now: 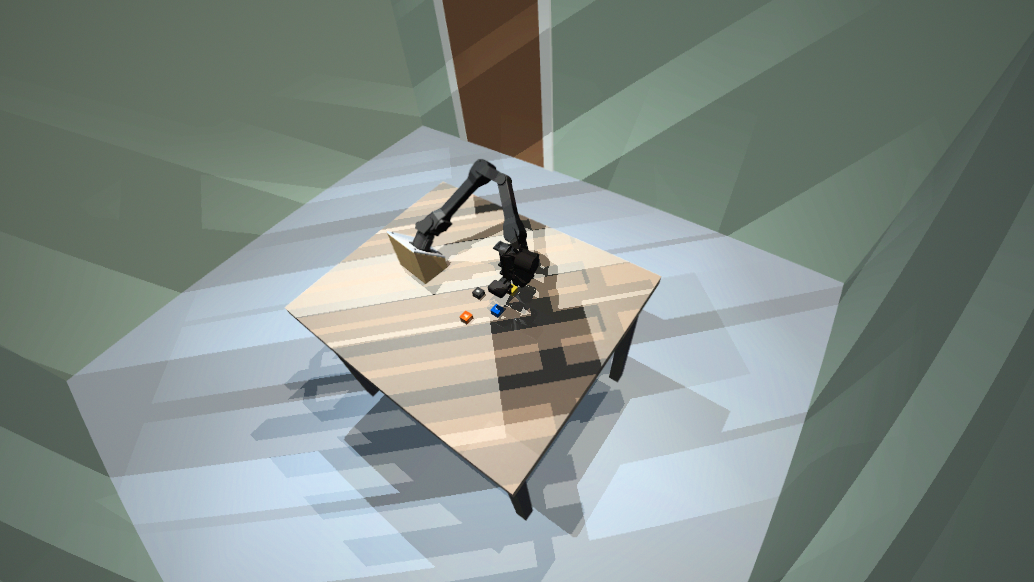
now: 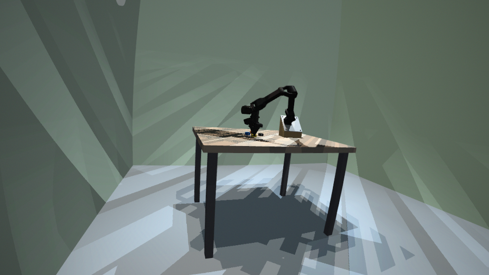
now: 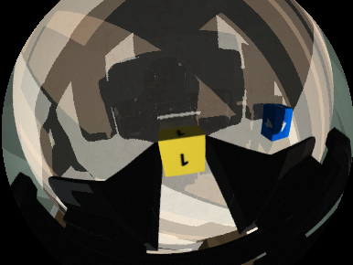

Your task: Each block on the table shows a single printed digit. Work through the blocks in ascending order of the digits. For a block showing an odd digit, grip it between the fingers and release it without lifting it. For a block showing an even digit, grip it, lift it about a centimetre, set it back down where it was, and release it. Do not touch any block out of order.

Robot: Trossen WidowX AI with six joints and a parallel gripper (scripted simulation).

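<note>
Right now the yellow block is 1 cm behind my gripper tip. The rest, counted from my gripper tip: black block (8 cm behind, 9 cm to the right); orange block (4 cm behind, 19 cm to the right); blue block (2 cm ahead, 10 cm to the right).
</note>
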